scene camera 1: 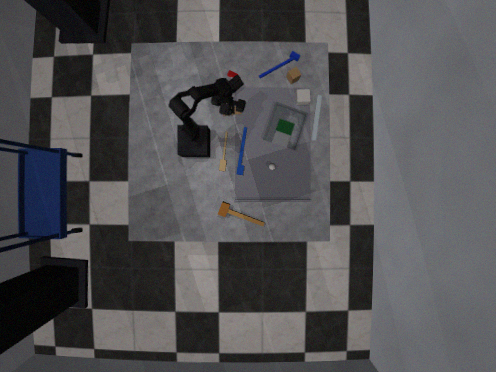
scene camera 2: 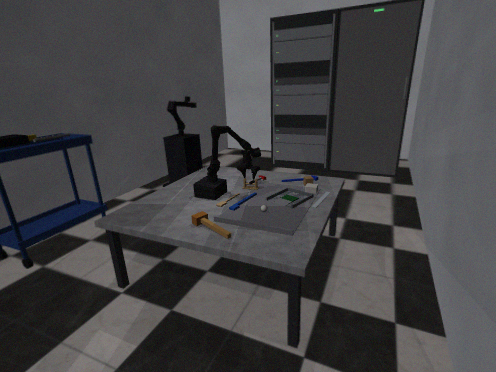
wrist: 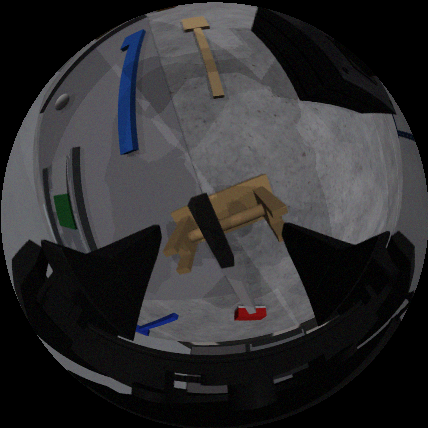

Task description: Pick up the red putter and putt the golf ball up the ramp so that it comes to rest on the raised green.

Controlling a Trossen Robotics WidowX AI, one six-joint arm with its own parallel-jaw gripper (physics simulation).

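Places are measured from the arm's base along level axes (x ahead, y left, z up), in metres.
Pixels of known places: gripper, between the fingertips: (scene camera 2: 249,178) (wrist: 223,230); arm's base, origin of its link: (scene camera 1: 193,135) (scene camera 2: 212,180).
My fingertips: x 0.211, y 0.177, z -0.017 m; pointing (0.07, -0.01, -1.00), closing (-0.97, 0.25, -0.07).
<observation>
Ahead of a thing's pixels: the offset from my fingertips to its top centre.
The red putter (scene camera 1: 232,74) (scene camera 2: 262,178) (wrist: 212,232) has a red head, a thin grey shaft and a black grip; the grip rests tilted across a tan wooden stand (scene camera 2: 251,187) (wrist: 245,190). My gripper (scene camera 1: 234,106) (scene camera 2: 249,175) (wrist: 223,230) is open and empty, above the stand, with one finger on each side of the putter in the wrist view. The arm hides part of the putter in scene camera 1. The white golf ball @(dz -0.036, dx +0.270, dy -0.328 m) (scene camera 1: 272,166) (scene camera 2: 263,208) (wrist: 62,101) sits on the grey ramp (scene camera 1: 295,185) (scene camera 2: 280,220). The green @(dz -0.073, dx +0.344, dy -0.072 m) (scene camera 1: 285,127) (scene camera 2: 289,198) (wrist: 65,211) lies inside grey rails.
A blue club @(dz -0.065, dx +0.086, dy -0.238 m) (scene camera 1: 243,150) (scene camera 2: 243,201) (wrist: 128,100) and a tan club @(dz -0.072, dx -0.034, dy -0.244 m) (scene camera 1: 224,150) (wrist: 209,62) lie near the arm's base. An orange mallet @(dz -0.029, dx +0.097, dy -0.645 m) (scene camera 1: 245,216) (scene camera 2: 215,227), another blue club @(dz -0.056, dx +0.287, dy +0.331 m) (scene camera 1: 277,66) (wrist: 159,323), a brown cube @(dz -0.022, dx +0.380, dy +0.254 m) (scene camera 1: 294,75), a white block @(dz -0.034, dx +0.443, dy +0.121 m) (scene camera 1: 303,96) and a pale strip @(dz -0.079, dx +0.546, dy +0.004 m) (scene camera 1: 317,117) lie farther out.
</observation>
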